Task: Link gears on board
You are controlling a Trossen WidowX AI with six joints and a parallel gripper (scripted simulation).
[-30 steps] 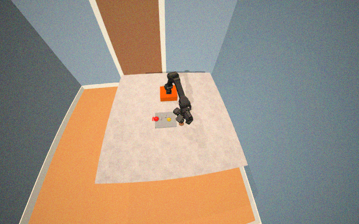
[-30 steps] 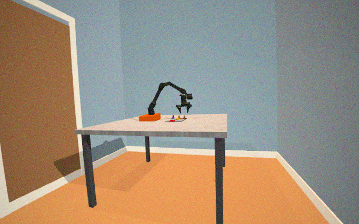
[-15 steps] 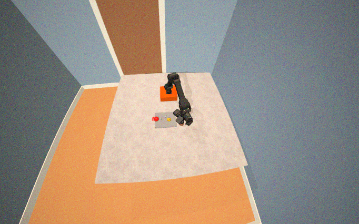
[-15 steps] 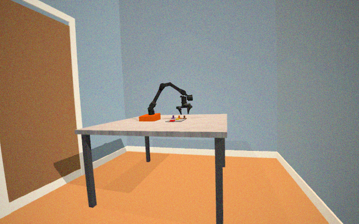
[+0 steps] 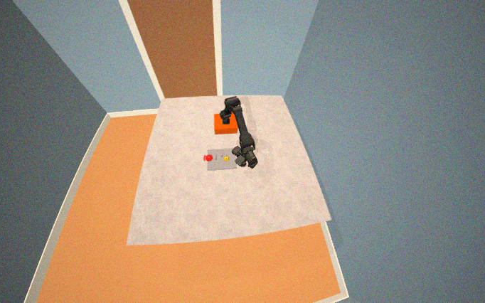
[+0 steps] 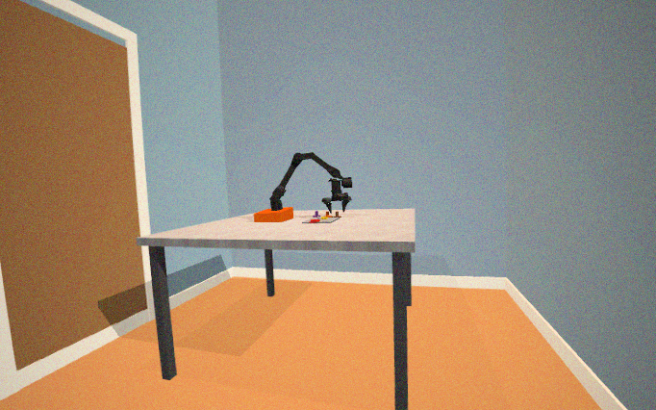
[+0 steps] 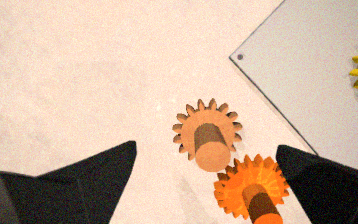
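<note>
Now: the red gear 25 cm to the right of my gripper tip, 4 cm behind it and 1 cm below it. From my gripper tip the other things lie so: yellow gear 13 cm to the right, 4 cm behind, 1 cm below; then orange gear 7 cm behind, 1 cm below; then brown gear 1 cm below.
</note>
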